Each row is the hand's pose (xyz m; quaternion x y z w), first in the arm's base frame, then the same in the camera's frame.
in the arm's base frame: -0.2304 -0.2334 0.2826 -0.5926 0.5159 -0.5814 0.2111
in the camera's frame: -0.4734 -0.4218 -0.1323 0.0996 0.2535 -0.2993 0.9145
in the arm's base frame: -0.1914 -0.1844 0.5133 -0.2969 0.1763 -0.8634 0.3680
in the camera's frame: -0.5843 -0.6223 -0.2005 0.5915 0.2376 -0.3766 0.6722
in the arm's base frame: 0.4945 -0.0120 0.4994 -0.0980 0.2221 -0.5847 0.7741
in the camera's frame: -0.7438 -0.9073 0.4270 0.7102 -0.1095 0.0095 0.6953
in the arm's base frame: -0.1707 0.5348 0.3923 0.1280 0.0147 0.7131 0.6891
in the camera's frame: -1.2418 -0.3592 -0.0253 -0.0307 -0.8062 0.5886 0.0505
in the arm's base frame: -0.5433 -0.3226 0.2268 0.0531 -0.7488 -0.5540 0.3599
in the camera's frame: -0.3733 -0.2424 -0.3906 -0.7853 0.2416 0.5286 0.2131
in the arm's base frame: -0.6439 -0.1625 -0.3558 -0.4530 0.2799 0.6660 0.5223
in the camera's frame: -0.3662 0.3330 -0.1806 -0.4184 -0.7098 0.2912 0.4862
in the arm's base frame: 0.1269 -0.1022 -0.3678 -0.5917 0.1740 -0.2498 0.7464
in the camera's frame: -0.4183 -0.0222 0.5042 0.2722 -0.4305 -0.2004 0.8369
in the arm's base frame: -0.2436 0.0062 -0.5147 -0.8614 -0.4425 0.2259 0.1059
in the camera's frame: -0.4831 0.3092 0.2663 -0.3486 -0.6188 -0.6816 0.1759
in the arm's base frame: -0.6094 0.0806 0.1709 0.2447 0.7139 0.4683 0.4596
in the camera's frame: -0.7455 -0.0665 -0.3657 -0.1337 -0.1822 0.8849 0.4072
